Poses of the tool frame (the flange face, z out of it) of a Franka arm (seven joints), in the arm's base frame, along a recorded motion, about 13 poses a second.
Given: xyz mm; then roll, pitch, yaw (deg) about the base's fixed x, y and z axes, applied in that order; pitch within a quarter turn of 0, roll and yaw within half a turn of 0.
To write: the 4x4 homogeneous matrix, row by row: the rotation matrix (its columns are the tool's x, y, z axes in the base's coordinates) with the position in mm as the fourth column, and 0 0 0 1 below. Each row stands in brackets. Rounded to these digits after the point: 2 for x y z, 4 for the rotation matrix.
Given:
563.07 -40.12 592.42 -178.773 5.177 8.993
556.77 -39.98 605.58 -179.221 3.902 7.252
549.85 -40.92 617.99 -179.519 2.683 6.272
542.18 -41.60 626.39 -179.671 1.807 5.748
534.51 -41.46 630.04 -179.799 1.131 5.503
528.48 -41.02 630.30 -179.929 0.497 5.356
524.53 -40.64 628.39 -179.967 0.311 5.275
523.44 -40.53 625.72 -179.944 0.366 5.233
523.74 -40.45 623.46 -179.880 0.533 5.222
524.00 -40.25 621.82 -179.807 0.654 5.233
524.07 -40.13 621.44 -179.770 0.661 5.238
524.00 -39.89 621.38 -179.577 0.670 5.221
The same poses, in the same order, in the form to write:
[[0.9837 0.1544 -0.0925 563.07], [0.1557 -0.9878 0.0070 -40.12], [-0.0902 -0.0213 -0.9957 592.42], [0 0 0 1]]
[[0.9897 0.1253 -0.0692 556.77], [0.1259 -0.9920 0.0049 -39.98], [-0.0681 -0.0136 -0.9976 605.58], [0 0 0 1]]
[[0.9929 0.1089 -0.0474 549.85], [0.1091 -0.9940 0.0032 -40.92], [-0.0468 -0.0084 -0.9989 617.99], [0 0 0 1]]
[[0.9945 0.1000 -0.0319 542.18], [0.1001 -0.9950 0.0026 -41.60], [-0.0315 -0.0057 -0.9995 626.39], [0 0 0 1]]
[[0.9952 0.0958 -0.0200 534.51], [0.0959 -0.9954 0.0016 -41.46], [-0.0197 -0.0035 -0.9998 630.04], [0 0 0 1]]
[[0.9956 0.0933 -0.0088 528.48], [0.0933 -0.9956 0.0004 -41.02], [-0.0087 -0.0012 -1.0000 630.30], [0 0 0 1]]
[[0.9958 0.0919 -0.0055 524.53], [0.0919 -0.9958 0.0001 -40.64], [-0.0054 -0.0006 -1.0000 628.39], [0 0 0 1]]
[[0.9958 0.0912 -0.0065 523.44], [0.0912 -0.9958 0.0004 -40.53], [-0.0064 -0.0010 -1.0000 625.72], [0 0 0 1]]
[[0.9958 0.0910 -0.0095 523.74], [0.0910 -0.9958 0.0012 -40.45], [-0.0093 -0.0021 -1.0000 623.46], [0 0 0 1]]
[[0.9958 0.0912 -0.0117 524.00], [0.0912 -0.9958 0.0023 -40.25], [-0.0114 -0.0034 -0.9999 621.82], [0 0 0 1]]
[[0.9958 0.0912 -0.0119 524.07], [0.0913 -0.9958 0.0029 -40.13], [-0.0115 -0.0040 -0.9999 621.44], [0 0 0 1]]
[[0.9958 0.0909 -0.0123 524.00], [0.0910 -0.9958 0.0063 -39.89], [-0.0117 -0.0074 -0.9999 621.38], [0 0 0 1]]

